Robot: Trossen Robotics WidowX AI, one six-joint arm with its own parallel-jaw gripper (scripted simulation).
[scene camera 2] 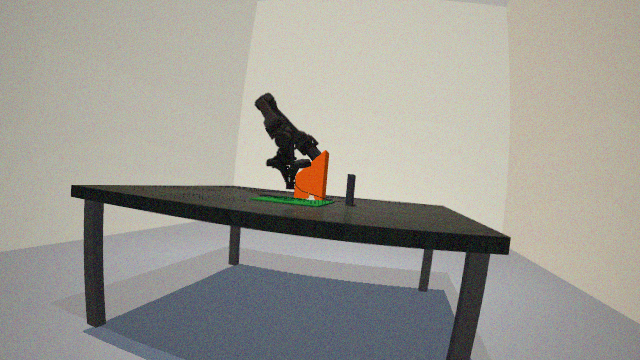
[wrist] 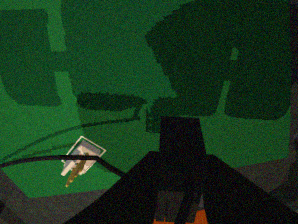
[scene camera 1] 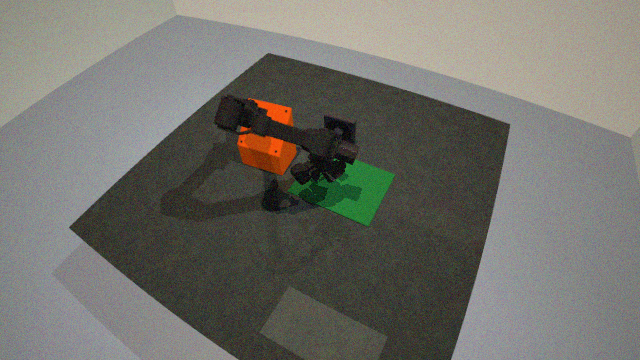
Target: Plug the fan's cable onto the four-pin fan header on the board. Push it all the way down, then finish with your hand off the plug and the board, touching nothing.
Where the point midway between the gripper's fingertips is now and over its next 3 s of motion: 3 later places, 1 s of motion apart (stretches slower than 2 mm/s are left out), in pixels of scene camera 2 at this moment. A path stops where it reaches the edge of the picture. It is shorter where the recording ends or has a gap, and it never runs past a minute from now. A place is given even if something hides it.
My gripper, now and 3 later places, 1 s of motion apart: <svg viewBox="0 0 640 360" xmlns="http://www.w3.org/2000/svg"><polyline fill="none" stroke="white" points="289,184 291,168 304,168 313,172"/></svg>
